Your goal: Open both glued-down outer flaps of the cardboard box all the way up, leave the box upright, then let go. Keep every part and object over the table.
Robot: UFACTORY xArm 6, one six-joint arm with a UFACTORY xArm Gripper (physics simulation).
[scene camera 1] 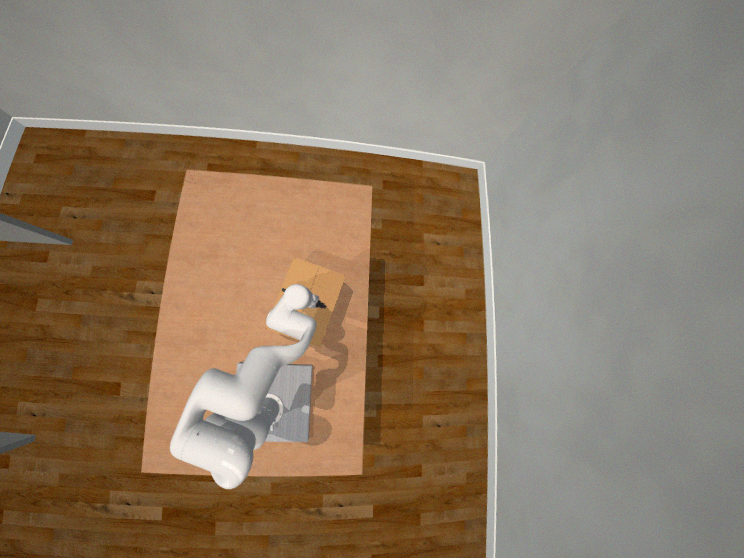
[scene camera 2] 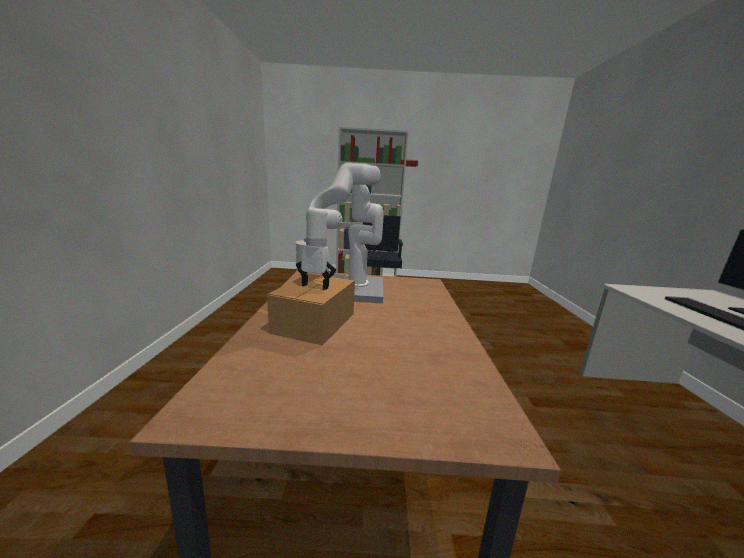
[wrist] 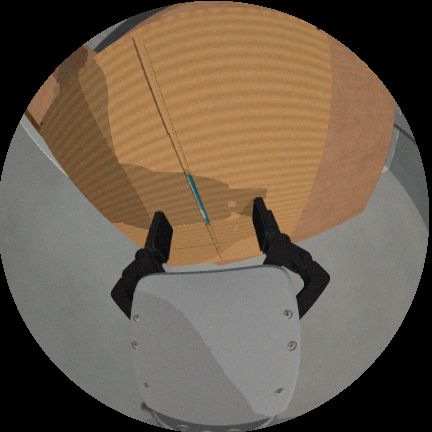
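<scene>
The cardboard box stands upright on the table. Its two outer flaps, the left flap and the right flap in the wrist view, lie flat or nearly flat, with a thin seam between them. A teal strip shows along part of the seam. My gripper is open and empty, pointing down just above the box top. Its fingers stand on either side of the seam, one over each flap. Whether the fingertips touch the cardboard I cannot tell. In scene camera 1 the arm hides part of the box.
The wooden table has its long edge close to the box, on the right in scene camera 1. The arm's grey base plate is near the box. A white desk, a chair and a bookshelf stand away from the table.
</scene>
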